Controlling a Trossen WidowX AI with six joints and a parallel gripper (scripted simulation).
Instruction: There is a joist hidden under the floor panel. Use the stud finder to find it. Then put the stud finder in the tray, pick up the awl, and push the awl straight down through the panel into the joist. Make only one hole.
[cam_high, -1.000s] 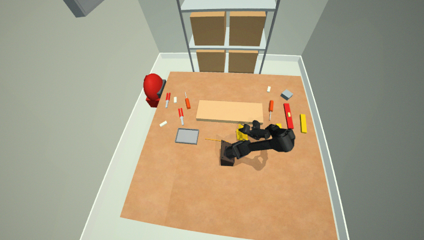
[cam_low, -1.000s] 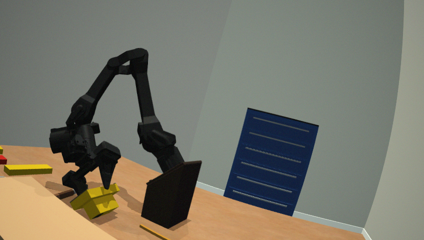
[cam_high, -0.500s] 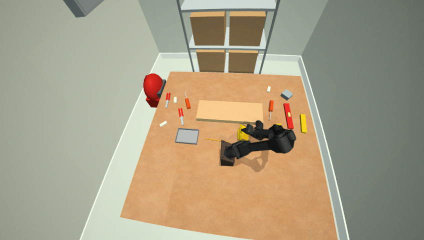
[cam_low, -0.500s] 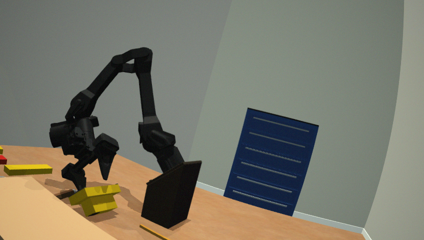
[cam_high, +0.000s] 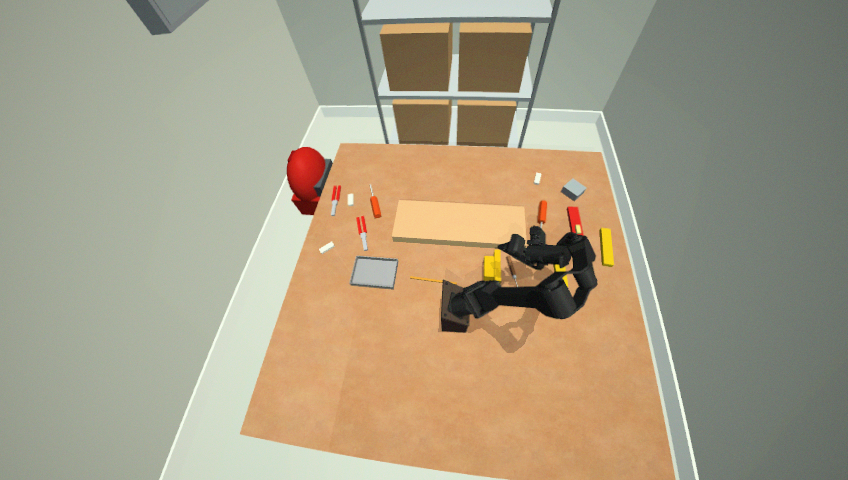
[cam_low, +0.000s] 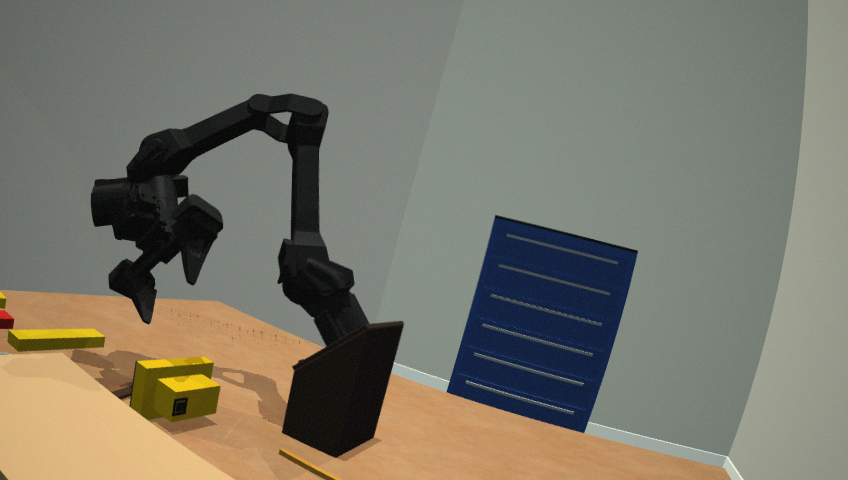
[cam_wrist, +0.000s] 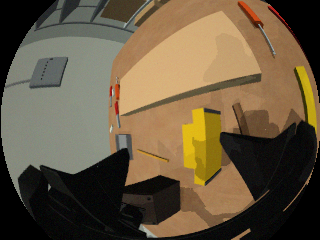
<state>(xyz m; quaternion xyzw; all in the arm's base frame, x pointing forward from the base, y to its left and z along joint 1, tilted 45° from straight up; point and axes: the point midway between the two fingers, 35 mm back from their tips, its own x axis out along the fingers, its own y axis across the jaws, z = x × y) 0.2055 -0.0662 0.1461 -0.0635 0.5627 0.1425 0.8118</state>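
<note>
The yellow stud finder lies 1 cm behind my gripper tip, 5 cm to the left of it and 11 cm below it. Also, from my gripper tip: red level: 22 cm ahead, 28 cm to the right, 12 cm below; awl: 2 cm behind, 6 cm to the right, 13 cm below; grey tray: 12 cm behind, 46 cm to the left, 13 cm below.
</note>
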